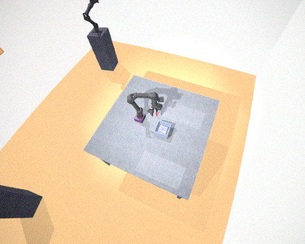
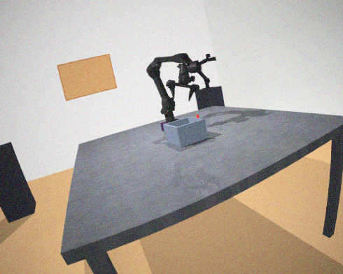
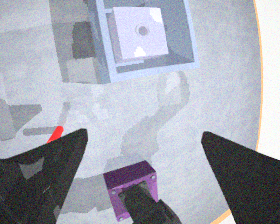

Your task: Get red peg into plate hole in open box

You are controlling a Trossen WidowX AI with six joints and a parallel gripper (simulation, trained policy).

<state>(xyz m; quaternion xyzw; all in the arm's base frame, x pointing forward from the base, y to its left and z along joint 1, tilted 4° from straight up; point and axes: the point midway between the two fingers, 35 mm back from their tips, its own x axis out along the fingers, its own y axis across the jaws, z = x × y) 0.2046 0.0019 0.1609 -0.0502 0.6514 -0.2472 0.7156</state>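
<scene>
Now: gripper tip 15 cm above the red peg, 10 cm to the right of it and 1 cm past it.
</scene>
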